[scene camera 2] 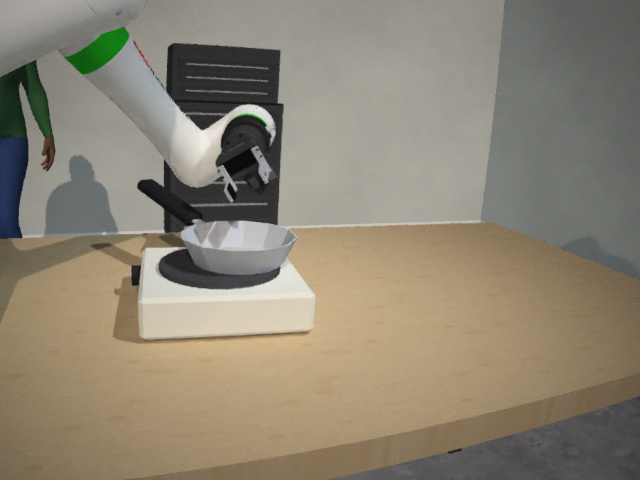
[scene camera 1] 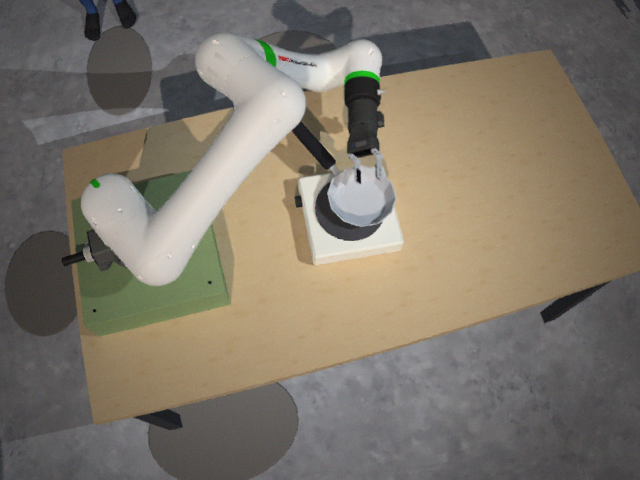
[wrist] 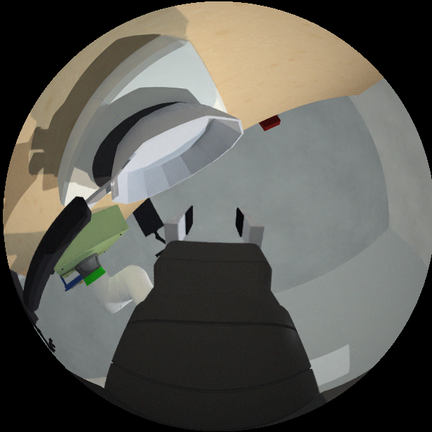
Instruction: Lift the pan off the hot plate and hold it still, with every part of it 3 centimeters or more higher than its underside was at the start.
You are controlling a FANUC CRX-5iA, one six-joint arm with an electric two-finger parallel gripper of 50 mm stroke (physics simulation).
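Places are measured from the arm's base along level axes (x ahead, y left, z up), in metres.
Pixels of known places: gripper, fingertip midpoint: (scene camera 2: 245, 186) (scene camera 1: 368, 180).
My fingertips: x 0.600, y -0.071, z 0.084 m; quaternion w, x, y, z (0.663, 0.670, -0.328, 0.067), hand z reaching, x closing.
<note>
For each thing: its top centre in the pictures, then the offset to it from my fingertips. "*": a spot on its surface instead. Level surfaces: height alone.
- dark disc, top centre: (scene camera 2: 214, 262) (scene camera 1: 347, 207) 0.115 m down, 0.047 m back, 0.003 m right
- white hot plate, surface spot: (scene camera 2: 222, 316) (scene camera 1: 355, 254) * 0.151 m down, 0.066 m back, 0.121 m right
- wooden table, surface height: 0.188 m down
- hot plate's black knob, top centre: (scene camera 2: 136, 265) (scene camera 1: 298, 198) 0.137 m down, 0.157 m back, 0.074 m left
The light grey pan (scene camera 1: 361, 204) (scene camera 2: 237, 253) (wrist: 175, 160) sits off-centre on the dark disc (scene camera 1: 336, 224) (scene camera 2: 175, 268) (wrist: 107, 160) of the white hot plate (scene camera 1: 356, 252) (scene camera 2: 222, 316) (wrist: 170, 65). It looks about level in scene camera 2. Its black handle (scene camera 1: 313, 144) (scene camera 2: 169, 201) (wrist: 55, 250) slopes up and points to the back left. My gripper (scene camera 1: 369, 178) (scene camera 2: 249, 189) (wrist: 214, 215) is open and empty. It hangs above the pan's back part, apart from the pan, to the right of the handle.
The arm's green base block (scene camera 1: 170, 304) (wrist: 95, 240) stands at the left end of the wooden table (scene camera 1: 465, 206) (scene camera 2: 413, 335) (wrist: 280, 50). The hot plate's black knob (scene camera 1: 298, 201) (scene camera 2: 135, 275) sticks out on its left side. The arm passes behind and left of the handle.
</note>
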